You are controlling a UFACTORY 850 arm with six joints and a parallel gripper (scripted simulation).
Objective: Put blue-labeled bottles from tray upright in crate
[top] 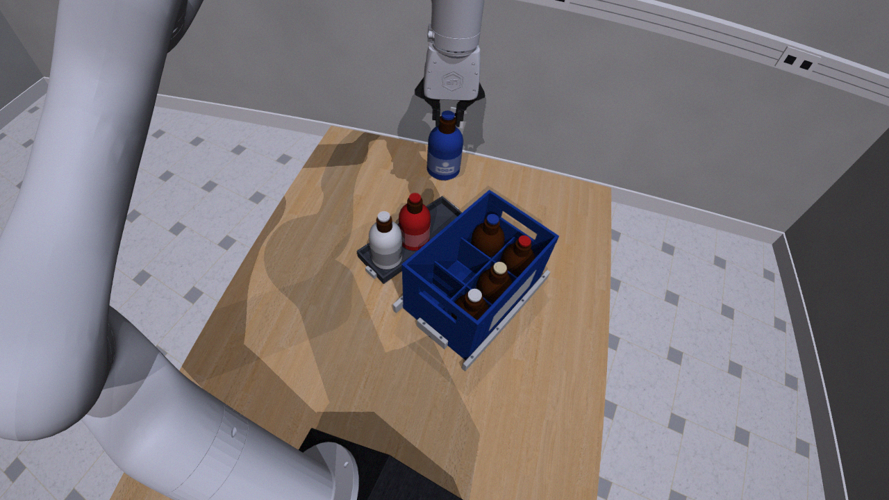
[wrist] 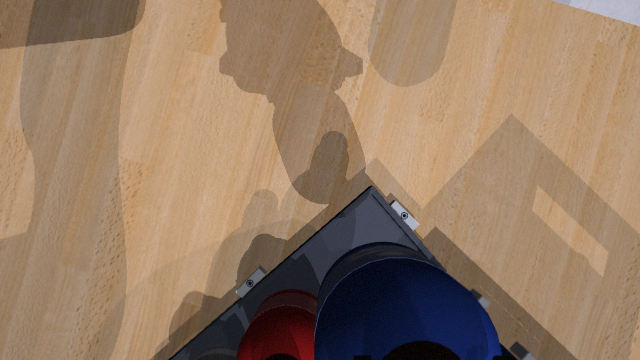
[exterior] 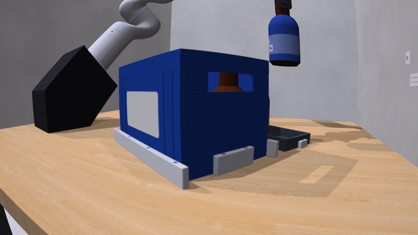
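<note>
The blue-labeled bottle lies 70 mm below my hand. Round my hand: white-labeled bottle (150 mm behind, 90 mm to the left, 250 mm below); tray (80 mm behind, 40 mm to the left, 320 mm below); red-labeled bottle (80 mm behind, 40 mm to the left, 250 mm below).
</note>
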